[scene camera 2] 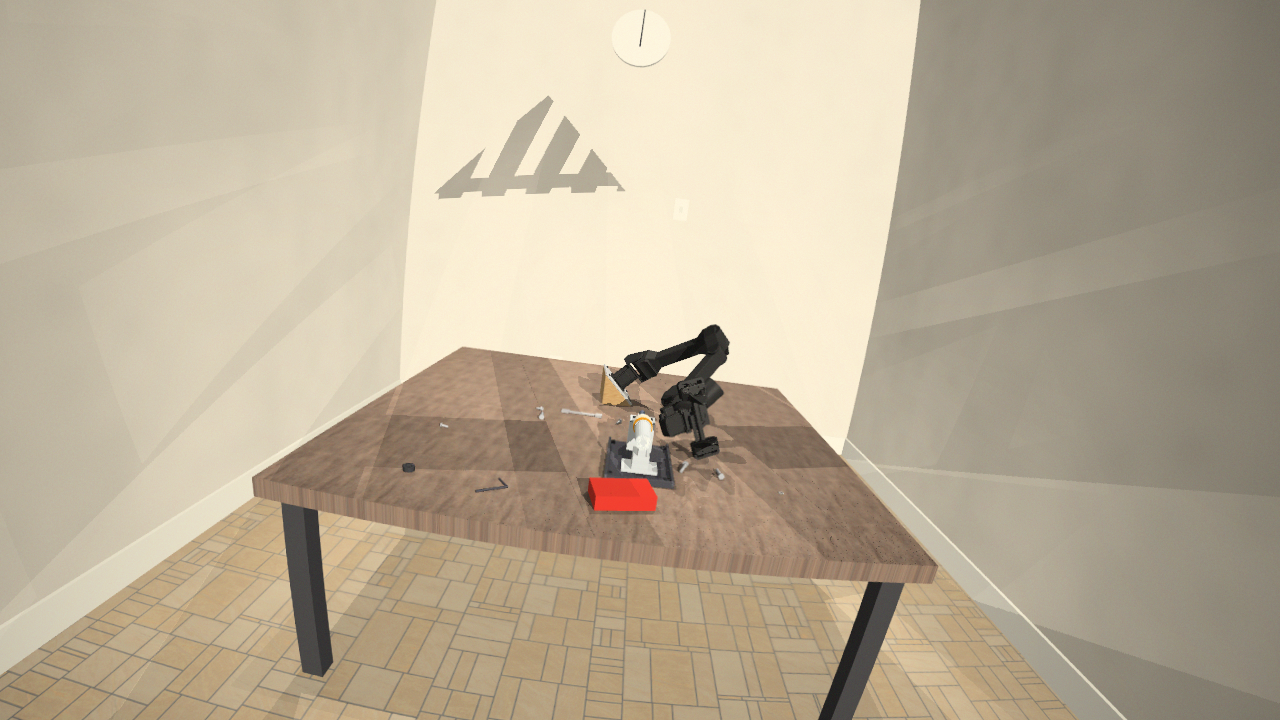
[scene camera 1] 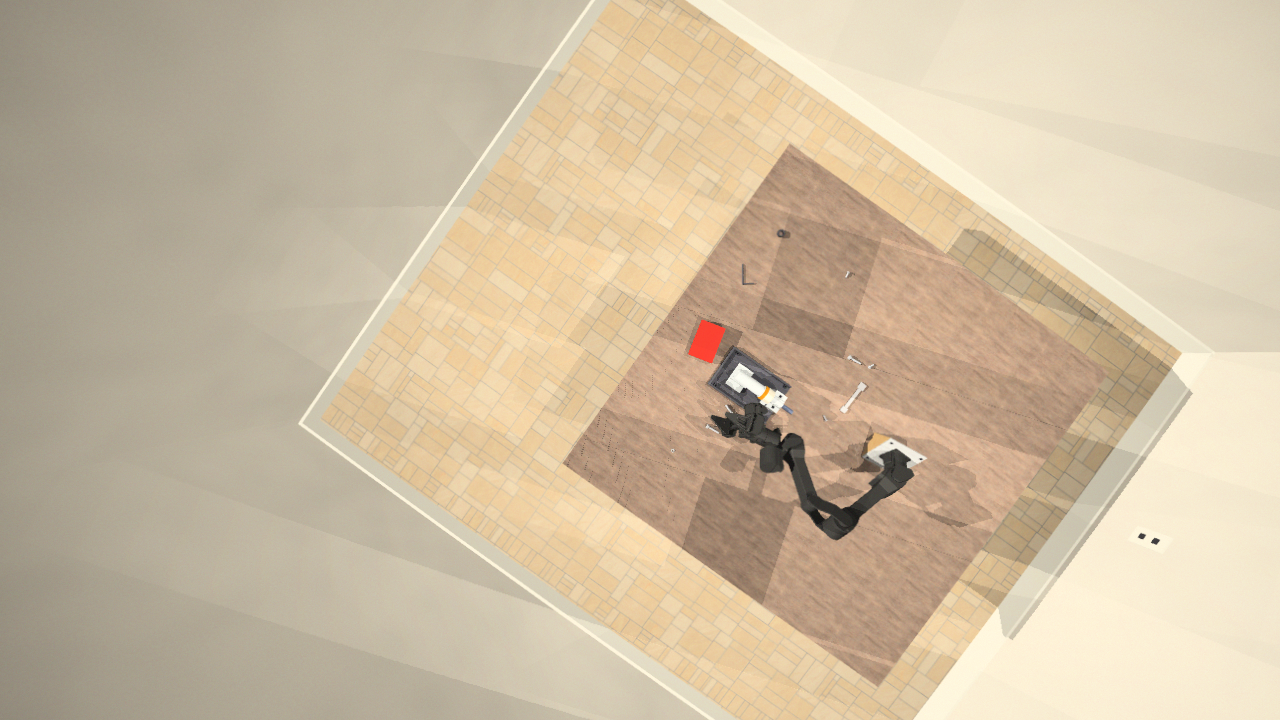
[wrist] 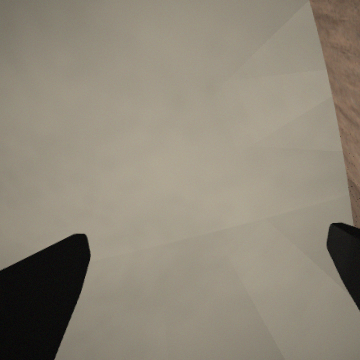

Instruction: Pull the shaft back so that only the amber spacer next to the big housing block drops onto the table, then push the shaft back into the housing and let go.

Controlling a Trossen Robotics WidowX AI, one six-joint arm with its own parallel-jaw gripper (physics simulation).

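Pixels of known places: gripper, between the fingertips: (scene camera 2: 709, 423) (scene camera 1: 718, 414) (wrist: 208, 240); arm's base, origin of its link: (scene camera 2: 617, 382) (scene camera 1: 894, 457).
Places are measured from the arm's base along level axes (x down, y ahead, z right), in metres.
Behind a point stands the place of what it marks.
A white assembly (scene camera 1: 740, 378) (scene camera 2: 640, 445) stands in a dark tray (scene camera 1: 720, 368) @[x 0.026, y 0.645, z -0.083 m] (scene camera 2: 665, 467). An amber ring (scene camera 1: 764, 392) @[x -0.046, y 0.469, z -0.074 m] (scene camera 2: 642, 418) @[x -0.045, y 0.468, z -0.071 m] sits around its cylindrical body toward the far end. Which white part is the housing block, and where the shaft runs, is too small to tell. A thin blue piece (scene camera 1: 787, 410) @[x -0.029, y 0.374, z -0.077 m] juts past the tray's end. My gripper (scene camera 1: 732, 410) @[x -0.080, y 0.553, z -0.211 m] (scene camera 2: 698, 419) @[x -0.080, y 0.553, z -0.211 m] (wrist: 208, 240) @[x -0.080, y 0.553, z -0.211 m] is open and empty, beside the tray and above the table. In the top view its dark parts overlap the tray's edge. The assembly does not show in the wrist view.
A red block (scene camera 1: 707, 341) @[x 0.026, y 0.695, z -0.039 m] (scene camera 2: 622, 495) @[x 0.026, y 0.731, z -0.040 m] lies by the tray's near end. Two small metal pieces (scene camera 1: 712, 428) @[x 0.047, y 0.514, z -0.261 m] (scene camera 2: 719, 474) @[x 0.045, y 0.532, z -0.260 m] lie beside the tray near my gripper. A wrench (scene camera 1: 853, 397) @[x 0.051, y 0.194, z 0.090 m] (scene camera 2: 580, 412) @[x 0.050, y 0.197, z 0.092 m], a hex key (scene camera 1: 743, 275) @[x 0.052, y 0.724, z 0.207 m] (scene camera 2: 492, 488) @[x 0.053, y 0.726, z 0.210 m] and a white-faced wedge (scene camera 1: 905, 451) @[x -0.031, y 0.003, z 0.030 m] (scene camera 2: 612, 391) @[x 0.013, y 0.065, z 0.011 m] at my arm's base also show.
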